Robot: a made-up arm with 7 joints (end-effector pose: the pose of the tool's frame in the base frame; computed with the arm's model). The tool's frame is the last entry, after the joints. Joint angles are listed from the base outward.
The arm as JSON. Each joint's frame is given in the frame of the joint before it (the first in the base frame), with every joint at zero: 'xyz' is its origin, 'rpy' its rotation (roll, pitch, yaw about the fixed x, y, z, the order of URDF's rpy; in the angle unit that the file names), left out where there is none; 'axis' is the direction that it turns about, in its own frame. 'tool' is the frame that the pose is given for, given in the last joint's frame.
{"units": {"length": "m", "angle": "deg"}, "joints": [
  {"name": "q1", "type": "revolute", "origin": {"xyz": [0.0, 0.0, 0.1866], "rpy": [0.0, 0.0, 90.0]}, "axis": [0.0, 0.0, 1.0]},
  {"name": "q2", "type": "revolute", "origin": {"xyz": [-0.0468, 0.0, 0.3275], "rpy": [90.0, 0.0, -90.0]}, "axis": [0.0, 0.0, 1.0]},
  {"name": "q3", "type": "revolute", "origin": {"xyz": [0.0, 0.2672, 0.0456], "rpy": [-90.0, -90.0, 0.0]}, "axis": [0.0, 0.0, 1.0]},
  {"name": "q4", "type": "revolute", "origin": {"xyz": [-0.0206, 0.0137, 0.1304], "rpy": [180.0, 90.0, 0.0]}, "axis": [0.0, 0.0, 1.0]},
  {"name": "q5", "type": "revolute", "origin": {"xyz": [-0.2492, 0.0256, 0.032], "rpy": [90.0, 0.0, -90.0]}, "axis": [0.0, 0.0, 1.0]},
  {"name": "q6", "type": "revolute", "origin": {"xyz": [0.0, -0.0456, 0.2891], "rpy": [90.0, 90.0, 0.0]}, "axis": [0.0, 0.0, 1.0]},
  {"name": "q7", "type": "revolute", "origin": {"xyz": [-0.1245, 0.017, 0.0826], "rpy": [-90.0, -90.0, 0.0]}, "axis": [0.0, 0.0, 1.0]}
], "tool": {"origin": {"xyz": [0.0, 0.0, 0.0], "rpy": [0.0, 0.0, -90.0]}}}
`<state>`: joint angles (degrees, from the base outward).
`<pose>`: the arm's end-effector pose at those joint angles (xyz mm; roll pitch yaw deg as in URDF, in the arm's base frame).
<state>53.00 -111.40 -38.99 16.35 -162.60 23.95 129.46</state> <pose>571.4 666.5 -96.4 62.46 -12.57 165.22</pose>
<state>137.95 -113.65 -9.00 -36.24 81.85 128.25 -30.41</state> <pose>-537.5 664.5 369.8 -66.08 -33.39 0.57</pose>
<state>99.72 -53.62 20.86 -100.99 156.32 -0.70 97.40</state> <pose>179.7 -137.5 1211.4 -129.12 -28.01 178.50</pose>
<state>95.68 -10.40 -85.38 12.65 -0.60 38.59 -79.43</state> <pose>151.6 136.7 1557.5 65.25 0.92 104.26</pose>
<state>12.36 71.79 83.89 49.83 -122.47 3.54 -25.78</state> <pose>-959.6 146.5 741.6 -14.11 -20.98 113.06</pose>
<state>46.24 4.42 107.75 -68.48 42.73 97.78 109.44</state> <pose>539.5 -200.6 1099.7 53.74 -59.59 100.57</pose>
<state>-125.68 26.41 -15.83 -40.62 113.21 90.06 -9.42</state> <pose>328.2 521.7 1225.7 66.21 -5.63 135.68</pose>
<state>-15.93 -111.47 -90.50 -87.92 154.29 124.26 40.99</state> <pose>547.1 228.7 199.3 -88.27 36.76 -50.81</pose>
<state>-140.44 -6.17 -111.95 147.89 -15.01 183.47 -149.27</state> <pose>-89.0 362.8 616.0 18.97 53.22 153.31</pose>
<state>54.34 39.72 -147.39 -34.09 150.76 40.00 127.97</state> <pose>-186.0 -359.9 1461.6 -41.46 8.02 -11.35</pose>
